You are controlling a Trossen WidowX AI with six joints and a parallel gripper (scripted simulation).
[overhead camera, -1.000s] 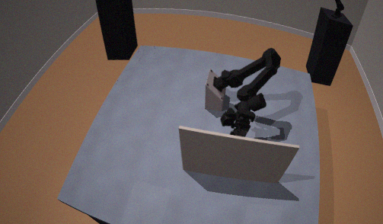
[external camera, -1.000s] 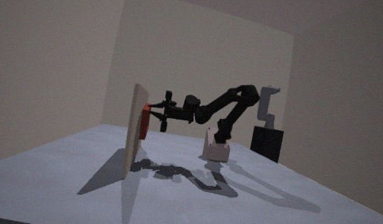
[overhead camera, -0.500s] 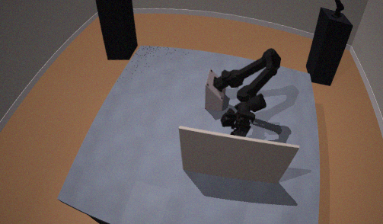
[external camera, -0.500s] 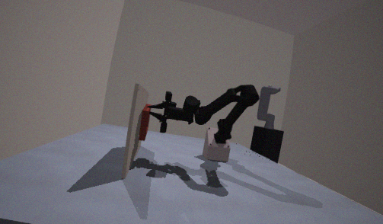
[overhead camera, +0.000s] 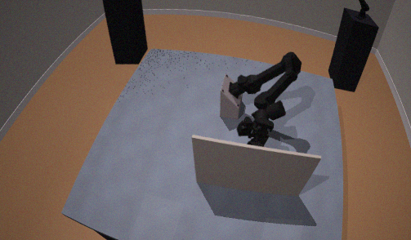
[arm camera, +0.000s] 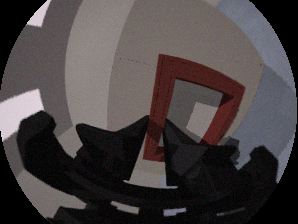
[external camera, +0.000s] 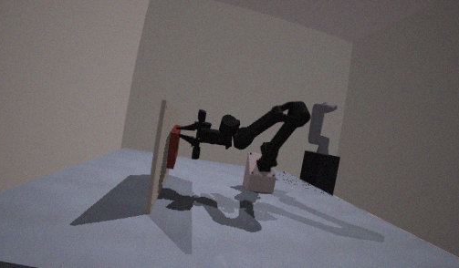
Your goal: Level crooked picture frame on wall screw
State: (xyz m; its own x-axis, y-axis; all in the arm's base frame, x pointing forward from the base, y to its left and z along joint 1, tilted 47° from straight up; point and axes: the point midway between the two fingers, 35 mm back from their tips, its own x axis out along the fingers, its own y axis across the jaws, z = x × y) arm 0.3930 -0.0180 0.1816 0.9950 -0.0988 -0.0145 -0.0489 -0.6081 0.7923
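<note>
The picture frame lies 6 cm below my gripper tip and 1 cm ahead of it. From my gripper tip the other things lie so: wall panel: 7 cm below, 2 cm ahead, 1 cm to the left.
</note>
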